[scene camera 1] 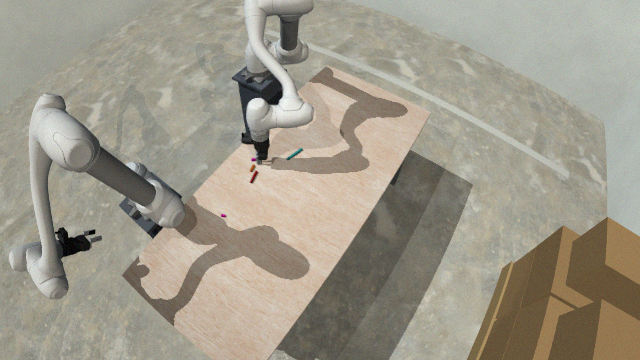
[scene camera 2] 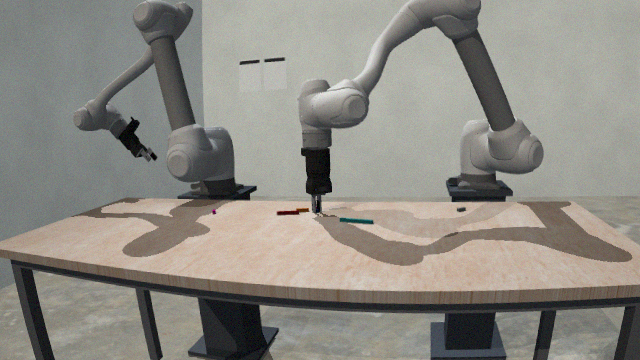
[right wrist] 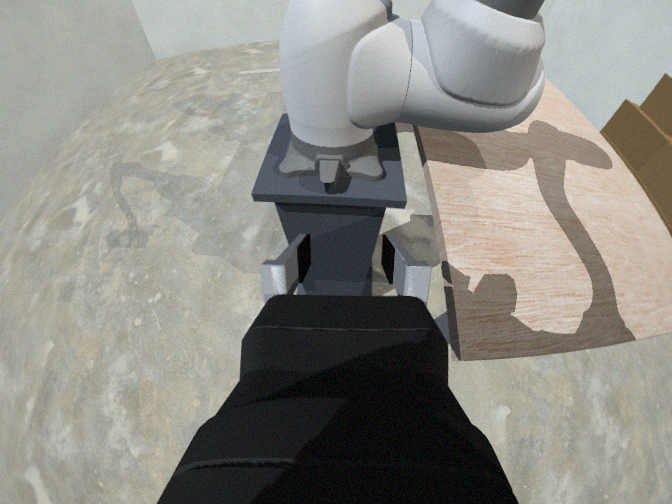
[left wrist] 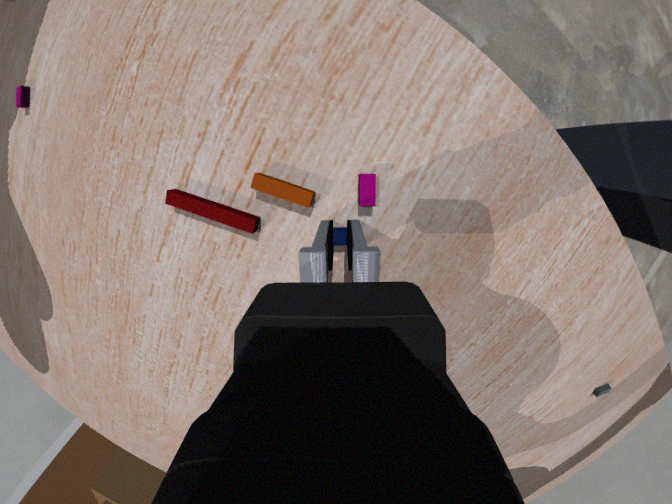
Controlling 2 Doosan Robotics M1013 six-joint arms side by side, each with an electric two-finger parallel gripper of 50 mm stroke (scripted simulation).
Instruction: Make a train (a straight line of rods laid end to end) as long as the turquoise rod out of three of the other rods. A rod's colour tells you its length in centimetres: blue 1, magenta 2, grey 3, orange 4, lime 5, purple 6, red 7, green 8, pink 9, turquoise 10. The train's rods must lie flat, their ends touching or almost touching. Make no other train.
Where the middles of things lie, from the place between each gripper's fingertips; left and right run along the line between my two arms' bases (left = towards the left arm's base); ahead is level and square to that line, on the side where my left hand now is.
Right now my left hand point(scene camera 2: 316, 211) is 10 mm past the orange rod point(left wrist: 261, 182), 50 mm to the left of it and 20 mm above it. From my left hand the other things lie so: red rod point(left wrist: 194, 204) (20 mm ahead, 90 mm to the right, 20 mm below).
The red rod is 44 cm ahead of my right hand, 70 cm to the left of it and 15 cm below it. From my right hand the other things lie so: orange rod (40 cm ahead, 74 cm to the left, 15 cm below).
